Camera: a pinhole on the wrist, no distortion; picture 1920 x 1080 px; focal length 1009.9 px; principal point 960.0 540.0 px. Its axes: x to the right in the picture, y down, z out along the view. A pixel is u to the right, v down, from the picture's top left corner.
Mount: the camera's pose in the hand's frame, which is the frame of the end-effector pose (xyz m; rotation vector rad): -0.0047 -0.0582 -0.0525 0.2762 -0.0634 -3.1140
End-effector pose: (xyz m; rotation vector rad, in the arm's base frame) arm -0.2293 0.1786 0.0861 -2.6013 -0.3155 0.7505
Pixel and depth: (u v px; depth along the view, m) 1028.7 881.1 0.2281
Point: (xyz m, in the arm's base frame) -0.3859 0.3279 0.0370
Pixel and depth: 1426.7 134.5 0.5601
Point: -0.7539 0.0429 -0.1727
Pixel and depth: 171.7 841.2 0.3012
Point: -0.2565 0.4459 -0.1570
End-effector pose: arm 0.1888 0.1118 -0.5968 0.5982 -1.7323 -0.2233
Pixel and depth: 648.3 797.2 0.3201
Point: -0.0522 -0.0605 -0.6941
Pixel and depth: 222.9 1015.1 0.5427
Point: -0.3097 -0.3708 -0.6196
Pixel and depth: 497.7 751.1 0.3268
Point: -0.0771 -0.0753 -0.6498
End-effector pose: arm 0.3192 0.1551 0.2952 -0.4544 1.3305 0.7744
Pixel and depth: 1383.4 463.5 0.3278
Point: 0.4945 0.2625 0.5347
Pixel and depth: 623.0 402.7 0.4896
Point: 0.6131 0.5091 0.3261
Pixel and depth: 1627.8 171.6 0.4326
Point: 0.4382 0.3633 0.7282
